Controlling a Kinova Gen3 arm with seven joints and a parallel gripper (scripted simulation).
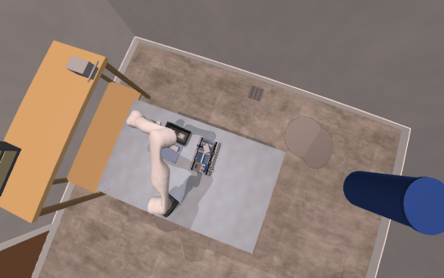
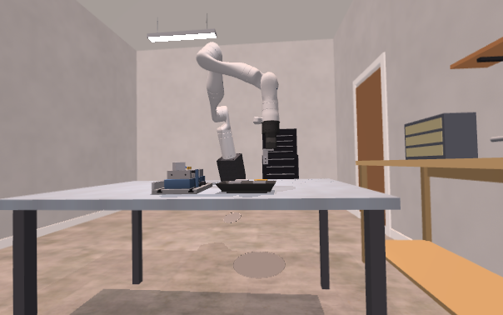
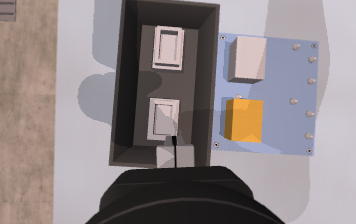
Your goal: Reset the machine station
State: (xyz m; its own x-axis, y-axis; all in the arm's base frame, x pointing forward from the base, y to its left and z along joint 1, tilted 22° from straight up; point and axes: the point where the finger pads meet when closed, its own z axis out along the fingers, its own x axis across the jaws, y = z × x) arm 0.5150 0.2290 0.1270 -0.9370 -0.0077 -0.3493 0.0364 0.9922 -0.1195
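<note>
The vise lies 11 cm behind my hand, 37 cm to the right of it and 9 cm below it. From my hand the other things lie so: yellow brass blank: 11 cm behind, 2 cm to the right, 11 cm below.
</note>
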